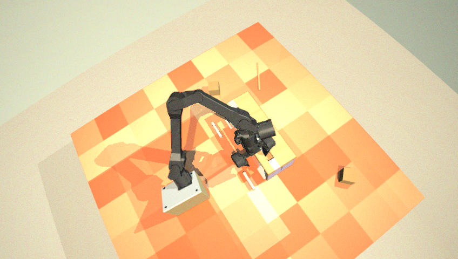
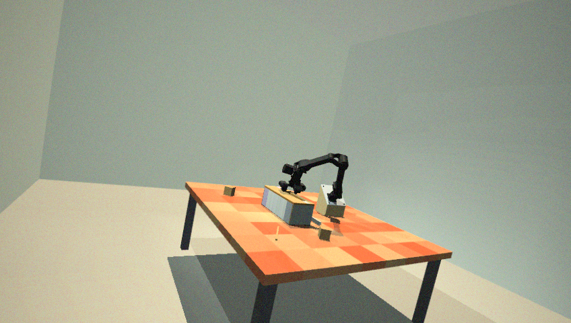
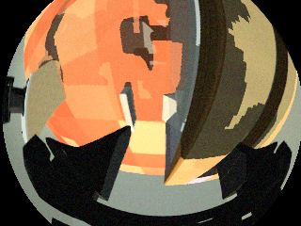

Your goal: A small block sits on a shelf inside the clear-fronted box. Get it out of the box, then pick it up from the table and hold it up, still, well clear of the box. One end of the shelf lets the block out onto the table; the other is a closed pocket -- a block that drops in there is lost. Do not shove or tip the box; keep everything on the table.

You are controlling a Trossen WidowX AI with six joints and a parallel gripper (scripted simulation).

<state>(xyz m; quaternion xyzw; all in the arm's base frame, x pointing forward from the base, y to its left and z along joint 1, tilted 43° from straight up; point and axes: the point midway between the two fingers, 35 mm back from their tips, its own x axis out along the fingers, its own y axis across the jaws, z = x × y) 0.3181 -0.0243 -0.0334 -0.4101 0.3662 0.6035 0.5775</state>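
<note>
Now: the small tan block 6 cm ahead of my gripper tip and 2 cm to the right of it. Round my gripper tip: long clear-fronted box: 3 cm ahead, 11 cm to the left, 3 cm below; then thin stick: 25 cm ahead, 43 cm to the left, 8 cm below.
</note>
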